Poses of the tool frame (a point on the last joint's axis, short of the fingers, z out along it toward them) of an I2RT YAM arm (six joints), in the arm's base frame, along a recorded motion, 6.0 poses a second.
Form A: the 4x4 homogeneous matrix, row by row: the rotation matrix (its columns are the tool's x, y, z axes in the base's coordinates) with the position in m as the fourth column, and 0 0 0 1 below. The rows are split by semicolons.
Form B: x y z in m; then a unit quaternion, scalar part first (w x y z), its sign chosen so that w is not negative. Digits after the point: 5 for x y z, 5 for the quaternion.
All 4 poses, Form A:
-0.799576 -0.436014 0.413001 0.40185; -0.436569 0.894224 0.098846 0.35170; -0.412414 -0.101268 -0.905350 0.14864; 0 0 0 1
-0.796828 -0.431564 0.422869 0.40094; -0.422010 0.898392 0.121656 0.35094; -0.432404 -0.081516 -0.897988 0.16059; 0 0 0 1
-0.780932 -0.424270 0.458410 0.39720; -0.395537 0.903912 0.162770 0.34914; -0.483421 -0.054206 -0.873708 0.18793; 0 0 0 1
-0.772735 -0.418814 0.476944 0.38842; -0.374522 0.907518 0.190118 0.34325; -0.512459 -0.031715 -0.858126 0.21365; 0 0 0 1
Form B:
0.40185 0.35170 0.14864 0.21754 -0.22997 0.94857 -0.00064
0.40094 0.35094 0.16059 0.22560 -0.22515 0.94779 0.01059
0.39720 0.34914 0.18793 0.24964 -0.21729 0.94321 0.02878
0.38842 0.34325 0.21365 0.26299 -0.21087 0.94053 0.04210

